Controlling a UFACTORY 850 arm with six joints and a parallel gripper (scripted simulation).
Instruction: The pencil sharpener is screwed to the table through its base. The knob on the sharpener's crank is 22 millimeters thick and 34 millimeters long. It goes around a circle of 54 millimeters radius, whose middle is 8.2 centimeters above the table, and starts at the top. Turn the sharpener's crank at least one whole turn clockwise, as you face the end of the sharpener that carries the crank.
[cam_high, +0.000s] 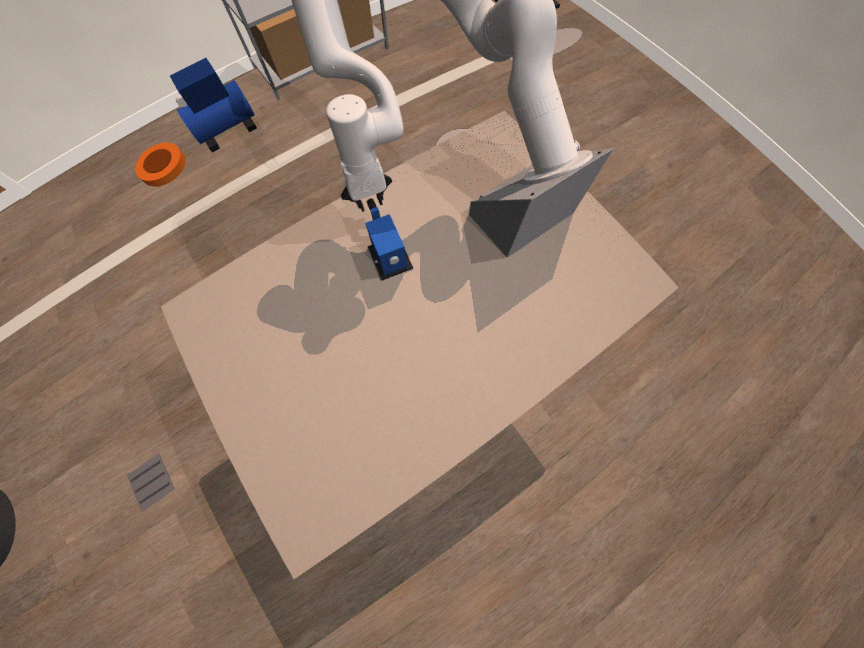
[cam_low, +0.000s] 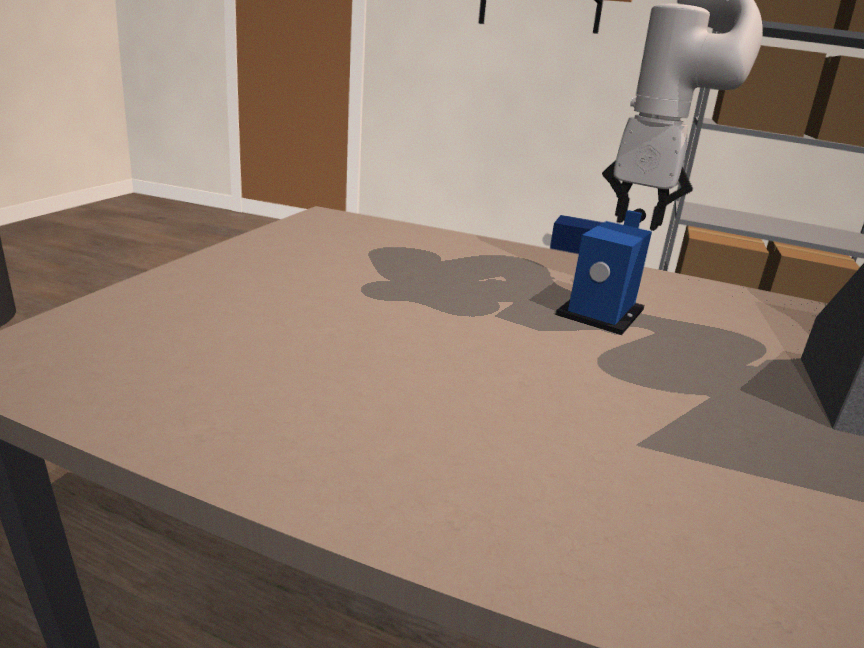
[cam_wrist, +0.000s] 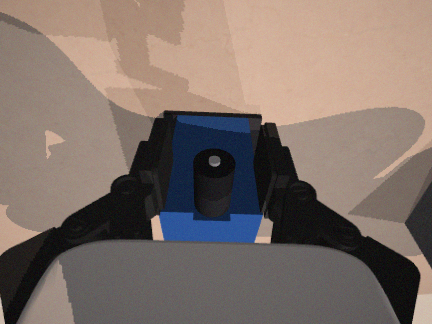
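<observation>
My hand is 2 cm to the right of the dark crank knob. Round my hand: sharpener crank 2 cm to the left, 1 cm below.
</observation>
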